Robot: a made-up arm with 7 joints.
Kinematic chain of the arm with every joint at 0, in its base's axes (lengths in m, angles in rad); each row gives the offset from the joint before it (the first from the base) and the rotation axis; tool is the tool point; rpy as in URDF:
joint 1: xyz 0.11 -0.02 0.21 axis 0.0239 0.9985 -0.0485
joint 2: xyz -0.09 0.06 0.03 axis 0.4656 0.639 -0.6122
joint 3: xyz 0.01 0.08 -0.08 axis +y
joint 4: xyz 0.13 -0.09 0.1 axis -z
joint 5: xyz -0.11 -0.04 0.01 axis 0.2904 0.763 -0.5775
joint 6: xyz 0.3 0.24 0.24 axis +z
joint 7: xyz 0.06 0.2 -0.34 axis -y
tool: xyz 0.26 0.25 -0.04 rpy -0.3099 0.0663 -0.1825
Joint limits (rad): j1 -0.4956..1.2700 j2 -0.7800..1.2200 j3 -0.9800..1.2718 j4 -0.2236..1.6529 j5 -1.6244..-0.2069 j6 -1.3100..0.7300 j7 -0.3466..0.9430
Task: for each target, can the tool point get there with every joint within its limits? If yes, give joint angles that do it. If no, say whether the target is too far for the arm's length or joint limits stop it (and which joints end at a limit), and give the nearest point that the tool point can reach.
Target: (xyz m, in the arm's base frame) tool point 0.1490 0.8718 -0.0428
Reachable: yes | joints 0.9341 -0.4386 0.3678 0.3161 -0.6033 0.2845 0.5791
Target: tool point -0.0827 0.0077 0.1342
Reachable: no: joint limits stop it (at a limit: joint 2, joint 4, joint 5, joint 6, joint 7) | nearest point -0.5056 0.1688 -0.0379 | short by 0.484 m
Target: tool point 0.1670 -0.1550 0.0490
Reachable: no: joint limits stop it (at a limit: joint 1, joint 2, joint 4, joint 5, joint 6) | nearest point 0.3197 -0.4141 -0.3004 | short by 0.461 m
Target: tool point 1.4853 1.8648 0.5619
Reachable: no: too far | nearest point 0.7286 0.8229 0.3763 | short by 1.301 m
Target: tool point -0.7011 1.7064 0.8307
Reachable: no: too far | nearest point -0.3274 0.8838 0.5469 | short by 0.947 m
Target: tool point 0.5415 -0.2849 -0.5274
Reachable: yes | joints 0.0002 1.0410 0.5395 1.2852 -1.3085 -1.1117 -0.0317
